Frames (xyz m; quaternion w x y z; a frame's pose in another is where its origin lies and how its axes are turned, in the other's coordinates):
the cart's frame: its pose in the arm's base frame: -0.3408 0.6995 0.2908 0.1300 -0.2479 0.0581 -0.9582
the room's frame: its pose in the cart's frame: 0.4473 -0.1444 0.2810 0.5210 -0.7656 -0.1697 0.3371
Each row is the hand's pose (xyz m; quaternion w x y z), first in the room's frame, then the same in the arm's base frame.
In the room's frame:
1: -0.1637 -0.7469 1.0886 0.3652 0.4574 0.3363 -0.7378
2: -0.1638 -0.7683 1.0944 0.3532 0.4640 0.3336 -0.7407
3: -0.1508 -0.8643 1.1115 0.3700 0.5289 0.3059 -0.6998
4: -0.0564 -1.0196 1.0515 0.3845 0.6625 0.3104 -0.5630
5: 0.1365 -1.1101 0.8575 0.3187 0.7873 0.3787 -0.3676
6: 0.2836 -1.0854 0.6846 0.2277 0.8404 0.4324 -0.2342
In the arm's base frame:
1: 0.5114 -0.0031 0.6549 0.3027 0.5243 0.0706 0.7928
2: 0.5249 -0.0153 0.6676 0.3016 0.5218 0.0846 0.7934
3: 0.5713 -0.0764 0.7292 0.2360 0.4908 0.0853 0.8343
4: 0.5452 -0.1920 0.8795 0.1366 0.3535 0.0708 0.9227
5: 0.3435 -0.2935 1.0585 0.0883 0.1162 0.0842 0.9857
6: 0.1312 -0.3173 1.1392 0.0829 -0.0587 0.1180 0.9878

